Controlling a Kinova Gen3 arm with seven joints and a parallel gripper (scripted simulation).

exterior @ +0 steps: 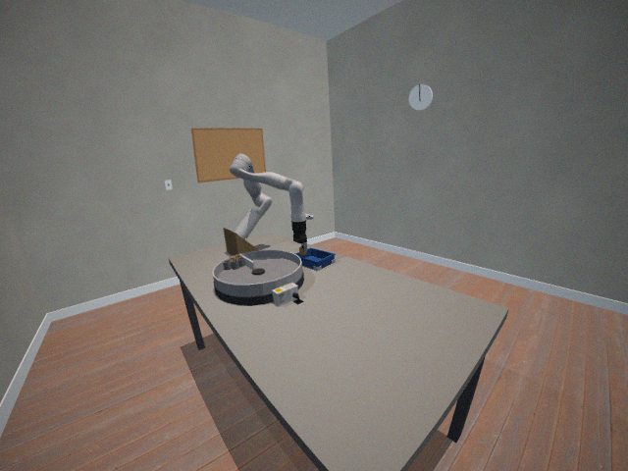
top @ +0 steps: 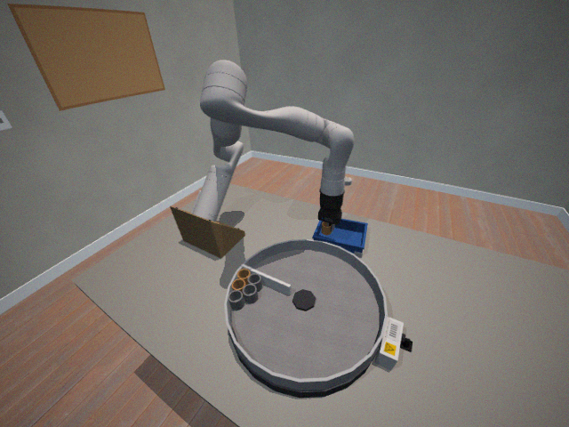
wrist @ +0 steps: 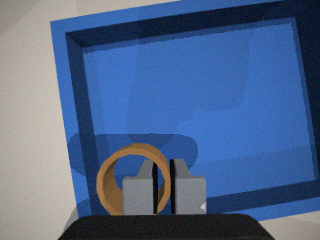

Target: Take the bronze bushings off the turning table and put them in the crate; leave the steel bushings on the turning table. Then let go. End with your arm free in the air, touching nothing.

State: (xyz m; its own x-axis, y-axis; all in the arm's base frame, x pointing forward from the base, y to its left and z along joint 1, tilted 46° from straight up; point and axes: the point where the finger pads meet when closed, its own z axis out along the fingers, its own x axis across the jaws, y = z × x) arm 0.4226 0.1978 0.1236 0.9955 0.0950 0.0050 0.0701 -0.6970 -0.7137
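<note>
Now: hand 30 mm short of the blue crate, 40 mm to the right of it and 60 mm above it. Also, from my hand: round grey turning table: 60 mm ahead, 300 mm to the right, 30 mm below.
</note>
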